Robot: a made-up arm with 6 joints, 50 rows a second.
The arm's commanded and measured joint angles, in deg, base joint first. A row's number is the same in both.
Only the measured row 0 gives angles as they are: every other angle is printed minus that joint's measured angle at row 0.
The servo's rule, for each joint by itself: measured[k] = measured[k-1] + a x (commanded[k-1-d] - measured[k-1]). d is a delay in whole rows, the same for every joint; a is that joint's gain. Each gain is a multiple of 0.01, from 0.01 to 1. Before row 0 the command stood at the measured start. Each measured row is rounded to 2 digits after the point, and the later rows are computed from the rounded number. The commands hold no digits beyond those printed.
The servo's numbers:
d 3
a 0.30 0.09 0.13 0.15 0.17 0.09
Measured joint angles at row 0:
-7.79 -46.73 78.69 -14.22 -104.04 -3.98
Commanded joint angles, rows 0 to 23:
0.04 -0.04 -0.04 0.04 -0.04 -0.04
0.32 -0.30 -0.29 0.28 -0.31 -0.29
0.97 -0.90 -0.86 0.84 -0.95 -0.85
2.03 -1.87 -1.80 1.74 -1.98 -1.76
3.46 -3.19 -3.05 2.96 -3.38 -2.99
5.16 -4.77 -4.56 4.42 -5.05 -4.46
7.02 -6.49 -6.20 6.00 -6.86 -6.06
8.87 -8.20 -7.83 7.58 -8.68 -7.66
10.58 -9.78 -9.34 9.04 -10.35 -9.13
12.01 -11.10 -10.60 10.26 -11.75 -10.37
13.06 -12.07 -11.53 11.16 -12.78 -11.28
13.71 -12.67 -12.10 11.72 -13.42 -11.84
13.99 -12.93 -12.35 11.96 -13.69 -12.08
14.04 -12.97 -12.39 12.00 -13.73 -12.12
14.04 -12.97 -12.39 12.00 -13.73 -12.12
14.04 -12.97 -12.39 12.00 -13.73 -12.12
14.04 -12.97 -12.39 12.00 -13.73 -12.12
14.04 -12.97 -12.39 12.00 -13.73 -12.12
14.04 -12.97 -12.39 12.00 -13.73 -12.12
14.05 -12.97 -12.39 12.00 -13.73 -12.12
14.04 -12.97 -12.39 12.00 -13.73 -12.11
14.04 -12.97 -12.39 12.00 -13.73 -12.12
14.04 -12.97 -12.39 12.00 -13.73 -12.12
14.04 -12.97 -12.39 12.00 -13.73 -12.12
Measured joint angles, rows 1 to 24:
0.00 0.00 0.00 0.00 0.00 0.00
0.00 0.00 0.00 0.00 0.00 0.00
0.00 0.00 0.00 0.00 0.00 0.00
0.01 0.00 -0.01 0.01 -0.01 0.00
0.10 -0.03 -0.05 0.05 -0.06 -0.03
0.36 -0.11 -0.16 0.17 -0.21 -0.10
0.86 -0.27 -0.37 0.41 -0.51 -0.25
1.64 -0.53 -0.72 0.79 -1.00 -0.50
2.70 -0.91 -1.22 1.33 -1.69 -0.86
4.00 -1.41 -1.87 2.03 -2.57 -1.33
5.46 -2.02 -2.64 2.86 -3.61 -1.90
7.00 -2.72 -3.51 3.79 -4.76 -2.55
8.50 -3.47 -4.43 4.76 -5.95 -3.25
9.87 -4.24 -5.35 5.72 -7.11 -3.97
11.02 -5.00 -6.23 6.62 -8.18 -4.68
11.91 -5.71 -7.03 7.42 -9.12 -5.35
12.55 -6.36 -7.73 8.11 -9.90 -5.96
13.00 -6.95 -8.34 8.69 -10.55 -6.51
13.31 -7.49 -8.87 9.19 -11.09 -7.01
13.53 -7.98 -9.33 9.61 -11.54 -7.47
13.68 -8.43 -9.73 9.97 -11.91 -7.89
13.79 -8.84 -10.08 10.27 -12.22 -8.27
13.87 -9.21 -10.38 10.53 -12.48 -8.62
13.92 -9.55 -10.64 10.75 -12.69 -8.93

